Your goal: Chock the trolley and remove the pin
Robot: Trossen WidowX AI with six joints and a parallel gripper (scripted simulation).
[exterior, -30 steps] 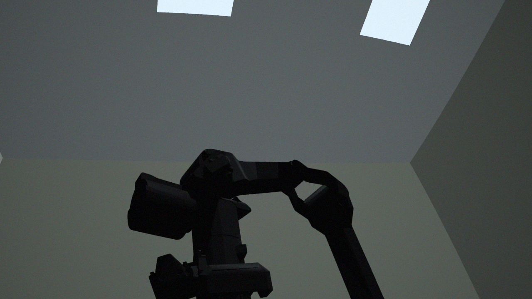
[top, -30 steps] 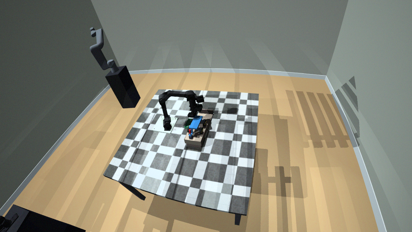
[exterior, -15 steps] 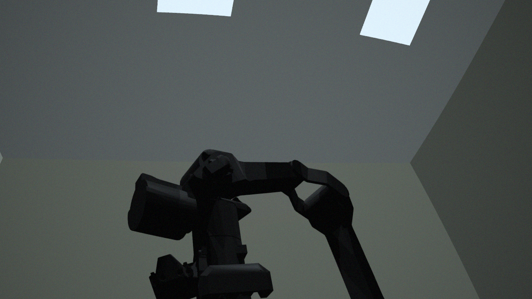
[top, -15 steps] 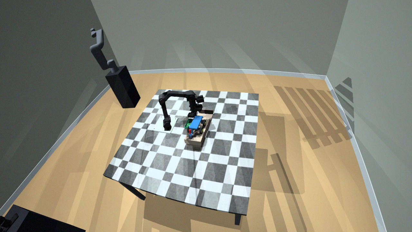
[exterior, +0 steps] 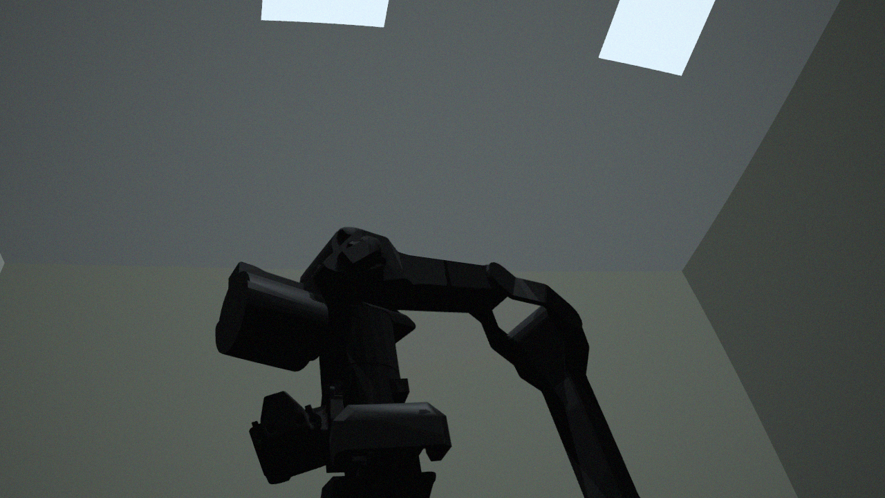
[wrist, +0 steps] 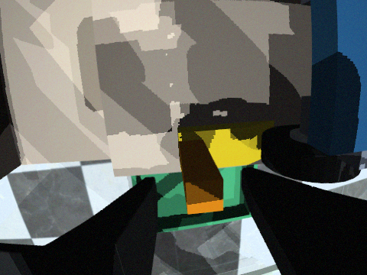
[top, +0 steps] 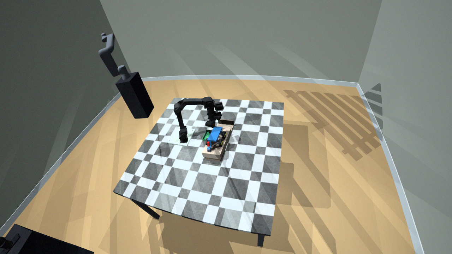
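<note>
Right now the yellow chock is 30 mm below my gripper tip and 20 mm to the right of it. From my gripper tip the other things lie so: blue-topped trolley: 130 mm to the right, 40 mm ahead; red-headed stop pin: 230 mm to the right, 20 mm above.
</note>
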